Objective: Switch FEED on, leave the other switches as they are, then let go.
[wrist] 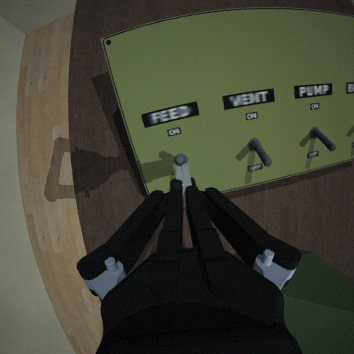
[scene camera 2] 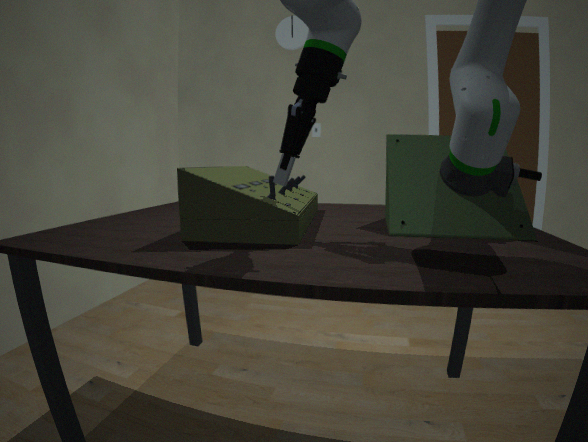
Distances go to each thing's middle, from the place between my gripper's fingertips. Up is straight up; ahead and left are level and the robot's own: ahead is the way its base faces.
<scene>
Now: the sloped yellow-green switch box (scene camera 2: 233, 204) 130 mm ahead of my hand, 160 mm to the right of it and 40 mm below it.
</scene>
